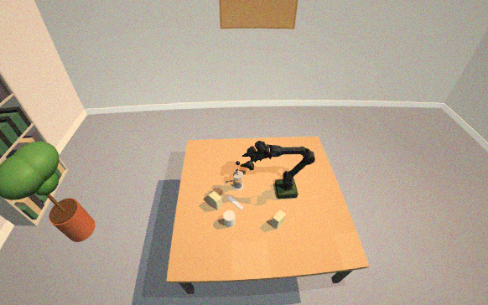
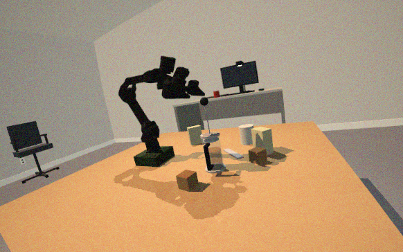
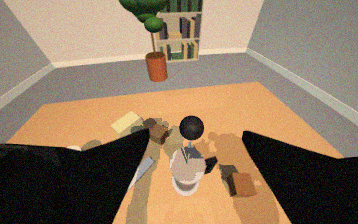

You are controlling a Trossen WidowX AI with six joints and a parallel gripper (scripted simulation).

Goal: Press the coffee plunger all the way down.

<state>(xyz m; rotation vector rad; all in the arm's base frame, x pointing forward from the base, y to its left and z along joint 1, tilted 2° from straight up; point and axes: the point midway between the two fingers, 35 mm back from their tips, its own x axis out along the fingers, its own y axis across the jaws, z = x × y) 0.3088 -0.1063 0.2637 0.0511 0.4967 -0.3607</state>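
The coffee press is 16 cm below my gripper tip, 2 cm to the right of it and 2 cm ahead of it. Also, from my gripper tip: flat grey strip 29 cm below, 14 cm to the left, 8 cm ahead; white cylinder 30 cm to the left, 25 cm below, 15 cm ahead.
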